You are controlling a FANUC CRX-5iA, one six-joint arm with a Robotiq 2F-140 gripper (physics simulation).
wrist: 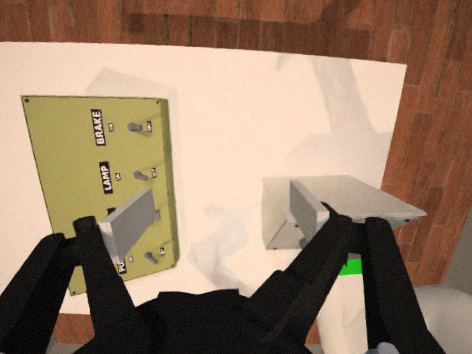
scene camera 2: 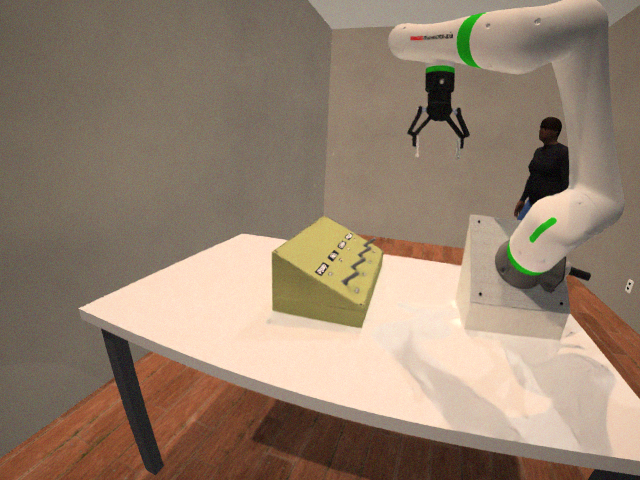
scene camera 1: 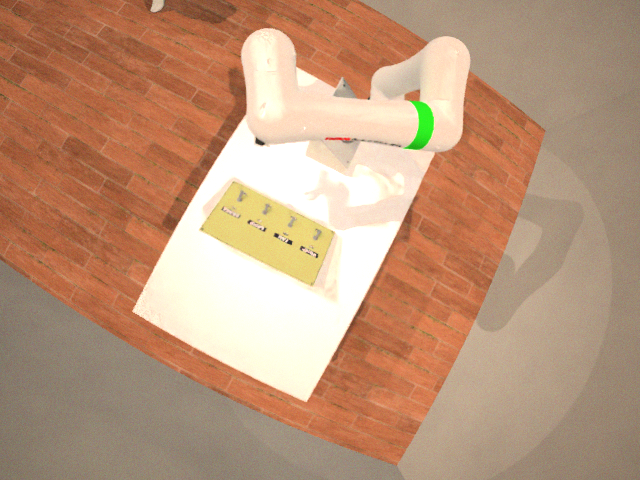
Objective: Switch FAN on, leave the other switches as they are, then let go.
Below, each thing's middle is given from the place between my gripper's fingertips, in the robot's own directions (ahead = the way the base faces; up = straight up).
Scene:
Now: hand 360 mm above the switch box (scene camera 2: 308,271), 270 mm short of it and 170 mm to the right of it.

